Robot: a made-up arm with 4 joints.
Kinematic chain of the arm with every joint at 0, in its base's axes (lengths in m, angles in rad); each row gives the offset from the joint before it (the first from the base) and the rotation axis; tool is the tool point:
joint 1: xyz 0 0 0.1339 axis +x
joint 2: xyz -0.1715 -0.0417 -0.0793 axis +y
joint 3: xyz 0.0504 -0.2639 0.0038 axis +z
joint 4: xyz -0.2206 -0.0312 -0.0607 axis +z
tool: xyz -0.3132 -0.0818 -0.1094
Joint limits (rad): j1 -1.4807..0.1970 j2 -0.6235..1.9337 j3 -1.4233..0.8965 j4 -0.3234..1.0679
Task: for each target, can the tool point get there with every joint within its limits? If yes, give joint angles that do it. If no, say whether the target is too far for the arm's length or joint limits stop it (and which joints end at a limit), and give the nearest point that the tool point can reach.
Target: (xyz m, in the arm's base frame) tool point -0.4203 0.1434 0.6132
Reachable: yes | joints -0.9970 1.3986 -0.1103 -0.1070
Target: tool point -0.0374 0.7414 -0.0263
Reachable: no: joint limits stop it (at a limit: joint 1, joint 2) | nearest point -0.1805 0.3627 0.1822 | short by 0.455 m
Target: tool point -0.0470 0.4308 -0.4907
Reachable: no: joint limits stop it (at a limit: joint 2) | nearest point -0.1792 0.2033 -0.1609 | short by 0.422 m
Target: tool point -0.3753 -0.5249 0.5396
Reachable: yes | joints -0.2901 1.4568 0.0304 0.7324
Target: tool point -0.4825 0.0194 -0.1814
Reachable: yes | joints 0.0228 -0.2102 -1.2286 0.5919
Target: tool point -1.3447 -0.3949 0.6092
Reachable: no: too far | nearest point -0.6780 -0.2896 0.4825 | short by 0.687 m
